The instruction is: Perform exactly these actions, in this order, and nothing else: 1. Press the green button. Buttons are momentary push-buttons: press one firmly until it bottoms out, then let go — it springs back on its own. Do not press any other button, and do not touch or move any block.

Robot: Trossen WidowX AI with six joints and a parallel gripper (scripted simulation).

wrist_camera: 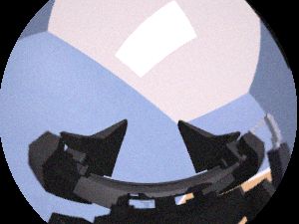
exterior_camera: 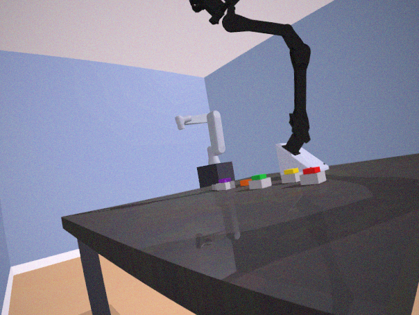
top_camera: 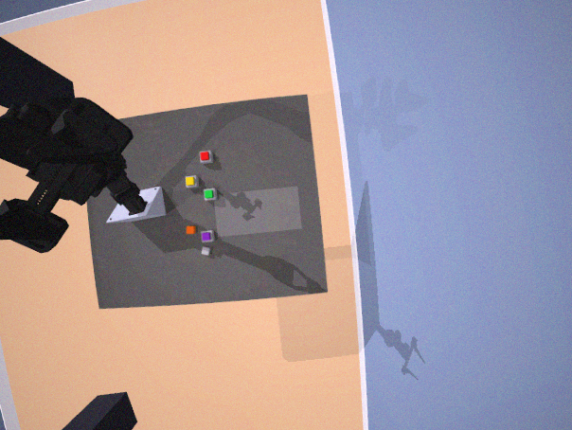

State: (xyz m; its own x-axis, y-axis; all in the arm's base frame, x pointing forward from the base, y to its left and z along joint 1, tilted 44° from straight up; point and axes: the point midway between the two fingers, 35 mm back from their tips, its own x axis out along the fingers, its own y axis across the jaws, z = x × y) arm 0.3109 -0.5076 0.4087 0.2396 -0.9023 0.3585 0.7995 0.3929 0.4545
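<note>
Right now my gripper tip is 720 mm above the green button, 100 mm to the right of it and 80 mm past it. Also, from my gripper tip: purple button: 720 mm below, 140 mm behind, 80 mm to the right; then yellow button: 720 mm below, 170 mm to the left, 150 mm behind; then red button: 720 mm below, 260 mm to the left, 60 mm behind.
</note>
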